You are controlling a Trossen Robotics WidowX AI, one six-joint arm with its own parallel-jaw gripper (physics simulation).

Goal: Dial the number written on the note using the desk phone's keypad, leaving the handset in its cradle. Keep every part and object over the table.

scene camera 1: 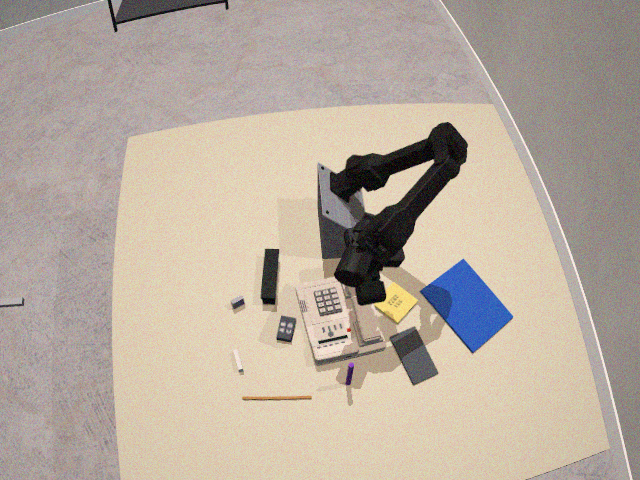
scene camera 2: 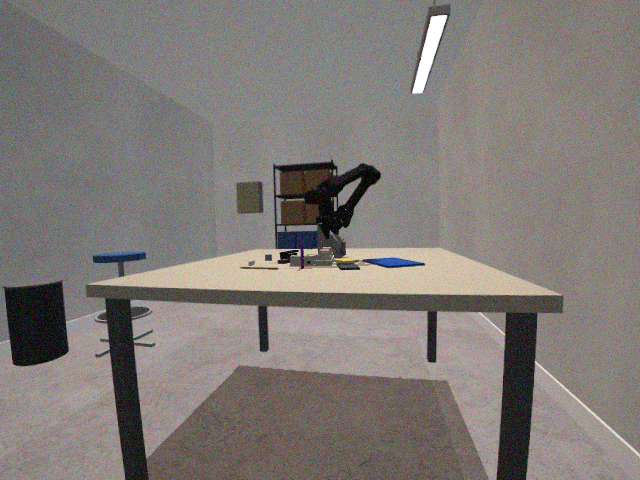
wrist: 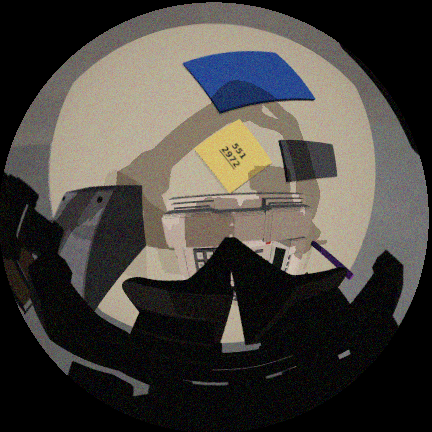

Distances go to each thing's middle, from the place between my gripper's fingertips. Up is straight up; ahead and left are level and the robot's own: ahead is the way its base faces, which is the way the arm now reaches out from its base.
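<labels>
The handset [scene camera 1: 366,323] is 3 cm ahead of my hand and 6 cm below it. You'd find the yellow note [scene camera 1: 398,303] 9 cm to the left of my hand and 10 cm below it, and the black stapler [scene camera 1: 271,257] 6 cm behind my hand, 22 cm to the right of it and 8 cm below. As for the desk phone [scene camera 1: 334,337], that's 8 cm below my hand, 4 cm ahead of it and 5 cm to the right.
</labels>
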